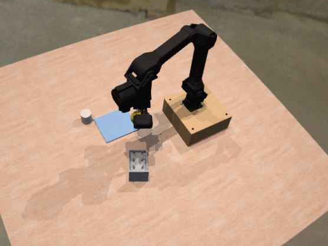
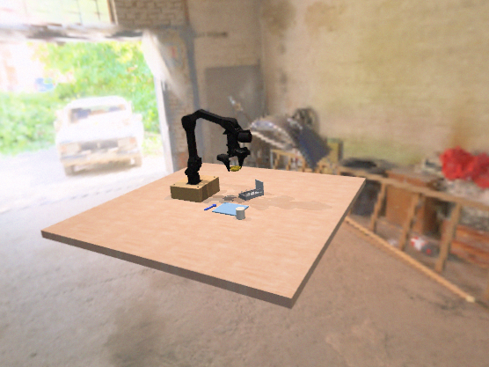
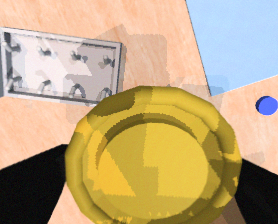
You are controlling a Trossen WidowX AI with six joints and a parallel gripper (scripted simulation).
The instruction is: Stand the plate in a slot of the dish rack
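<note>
Now: the grey dish rack 5 cm ahead of my gripper tip, 8 cm to the left of it and 15 cm below it. From my gripper tip the other things lie so: white cylinder cup: 13 cm ahead, 21 cm to the right, 15 cm below; then yellow plate: 1 cm above; then blue spoon: 8 cm behind, 14 cm to the right, 17 cm below.
</note>
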